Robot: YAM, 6 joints.
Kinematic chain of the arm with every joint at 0, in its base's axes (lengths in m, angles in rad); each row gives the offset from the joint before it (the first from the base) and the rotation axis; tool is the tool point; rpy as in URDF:
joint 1: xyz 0 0 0.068 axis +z
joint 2: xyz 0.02 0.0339 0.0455 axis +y
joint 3: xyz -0.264 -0.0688 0 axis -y
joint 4: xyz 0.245 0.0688 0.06 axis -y
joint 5: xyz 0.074 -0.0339 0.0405 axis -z
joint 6: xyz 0.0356 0 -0.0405 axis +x
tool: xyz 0 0 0 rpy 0 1.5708 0
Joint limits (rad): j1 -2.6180..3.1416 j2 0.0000..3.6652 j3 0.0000..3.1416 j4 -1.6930..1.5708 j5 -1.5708..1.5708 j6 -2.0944..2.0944
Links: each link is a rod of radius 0.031 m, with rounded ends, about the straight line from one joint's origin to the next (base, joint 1, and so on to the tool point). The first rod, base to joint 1, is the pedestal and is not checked.
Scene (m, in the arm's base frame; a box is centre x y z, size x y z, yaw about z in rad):
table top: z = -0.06
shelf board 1: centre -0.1 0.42 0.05 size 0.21 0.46 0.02 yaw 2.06
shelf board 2: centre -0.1 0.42 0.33 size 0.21 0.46 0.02 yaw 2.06
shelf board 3: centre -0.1 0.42 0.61 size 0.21 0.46 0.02 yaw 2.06
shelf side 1: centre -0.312 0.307 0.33 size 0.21 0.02 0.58 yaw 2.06
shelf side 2: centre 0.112 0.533 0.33 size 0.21 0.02 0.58 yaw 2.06
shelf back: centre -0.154 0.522 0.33 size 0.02 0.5 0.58 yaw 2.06
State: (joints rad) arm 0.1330 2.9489 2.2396 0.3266 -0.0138 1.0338
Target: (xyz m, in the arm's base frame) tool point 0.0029 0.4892 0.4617
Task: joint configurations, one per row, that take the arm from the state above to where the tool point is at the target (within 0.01 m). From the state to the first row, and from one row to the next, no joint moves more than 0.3 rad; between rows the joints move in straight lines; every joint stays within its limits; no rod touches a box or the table.
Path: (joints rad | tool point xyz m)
1: 0.3137 2.6853 2.1057 0.2805 -0.0327 1.0338 | 0.5699 0.1861 0.1136
2: 0.4945 2.4217 1.9717 0.2345 -0.0515 1.0338 | 0.5028 0.2732 0.2116
3: 0.6752 2.1581 1.8378 0.1884 -0.0704 1.0338 | 0.4092 0.3309 0.2987
4: 0.8560 1.8945 1.7038 0.1424 -0.0893 1.0338 | 0.3025 0.3534 0.3710
5: 1.0367 1.6309 1.5699 0.0963 -0.1081 1.0338 | 0.1970 0.3406 0.4258
6: 1.2175 1.3673 1.4360 0.0503 -0.1270 1.0338 | 0.1049 0.2976 0.4617
7: 1.3298 1.6032 1.6691 0.1465 -0.1327 1.0338 | 0.0851 0.3662 0.4764
8: 1.4421 1.8392 1.9022 0.2428 -0.1384 1.0338 | 0.0509 0.4320 0.4762
9: 1.5544 2.0752 2.1354 0.3391 -0.1440 1.0338 | 0.0029 0.4892 0.4617

